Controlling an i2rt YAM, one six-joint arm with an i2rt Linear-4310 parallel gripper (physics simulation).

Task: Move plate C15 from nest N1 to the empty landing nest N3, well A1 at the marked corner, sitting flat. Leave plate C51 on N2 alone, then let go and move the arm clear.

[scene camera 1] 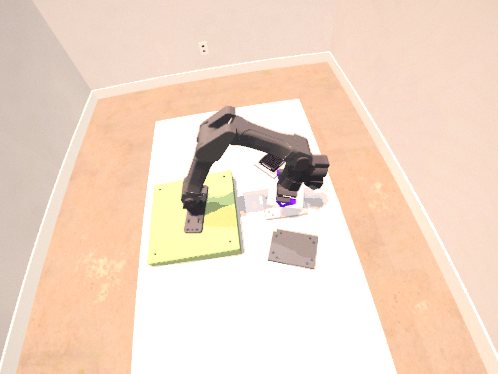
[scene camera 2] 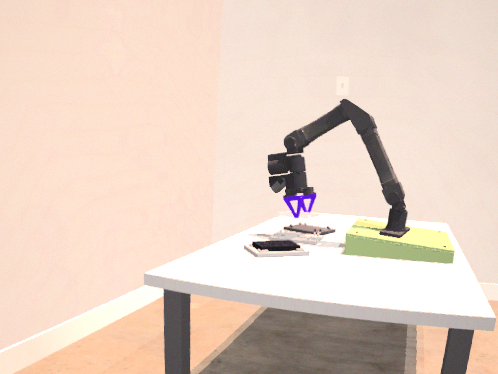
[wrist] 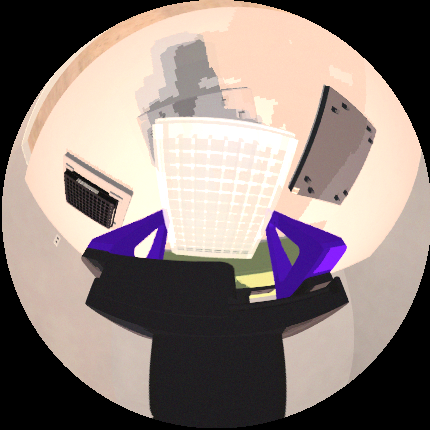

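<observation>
My gripper (scene camera 1: 284,202) (scene camera 2: 299,208) (wrist: 218,214) has purple fingers and is shut on the white gridded plate C15 (wrist: 220,180). It holds the plate by its long sides, flat, a little above the table. The dark grey nest (scene camera 1: 293,248) (scene camera 2: 309,229) (wrist: 336,148) with pegs lies bare to one side. It has a small mark at one corner. The black plate C51 (scene camera 1: 269,162) (scene camera 2: 276,244) (wrist: 89,198) sits on its white nest (scene camera 1: 260,168) (scene camera 2: 257,251) (wrist: 105,176) on the other side. Pale shapes and the arm's shadow lie under the held plate. I cannot make out a third nest for sure.
The arm's base stands on a yellow-green block (scene camera 1: 168,241) (scene camera 2: 398,249) on the white table (scene camera 1: 257,322) (scene camera 2: 322,286). Both nests lie close to the gripper. A wooden floor surrounds the table.
</observation>
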